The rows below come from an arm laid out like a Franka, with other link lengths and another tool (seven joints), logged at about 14 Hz.
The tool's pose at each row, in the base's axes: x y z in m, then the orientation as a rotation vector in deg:
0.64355 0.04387 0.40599 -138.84 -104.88 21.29
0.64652 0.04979 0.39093 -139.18 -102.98 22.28
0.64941 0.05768 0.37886 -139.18 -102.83 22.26
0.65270 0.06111 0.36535 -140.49 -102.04 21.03
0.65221 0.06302 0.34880 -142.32 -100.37 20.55
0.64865 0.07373 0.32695 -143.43 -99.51 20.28
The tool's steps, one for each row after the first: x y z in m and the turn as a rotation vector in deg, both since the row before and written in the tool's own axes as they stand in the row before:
0.00857 0.00427 0.01338 1.10 -0.01 1.06
0.01007 0.00303 0.01029 0.08 0.07 0.07
0.00614 0.00507 0.01190 -0.78 0.53 0.93
0.00400 0.00244 0.01600 -0.46 0.19 1.61
0.01204 -0.00258 0.02129 -0.37 0.04 0.90

